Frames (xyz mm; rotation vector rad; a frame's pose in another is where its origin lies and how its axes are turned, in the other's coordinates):
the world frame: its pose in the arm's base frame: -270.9 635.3 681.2 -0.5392 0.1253 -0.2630
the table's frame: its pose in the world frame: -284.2 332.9 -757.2 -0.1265 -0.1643 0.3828
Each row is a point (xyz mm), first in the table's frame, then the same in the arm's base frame.
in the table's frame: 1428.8 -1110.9 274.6
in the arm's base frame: 996.8 91.7 570.4
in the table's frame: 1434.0 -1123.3 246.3
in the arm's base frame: 1003.3 65.5 554.6
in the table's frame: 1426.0 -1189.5 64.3
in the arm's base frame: 1002.4 -97.9 450.3
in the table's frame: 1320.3 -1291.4 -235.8
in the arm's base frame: 908.5 -373.1 285.9
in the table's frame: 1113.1 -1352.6 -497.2
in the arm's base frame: 708.6 -605.7 141.1
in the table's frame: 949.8 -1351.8 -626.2
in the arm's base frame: 544.4 -703.7 59.1
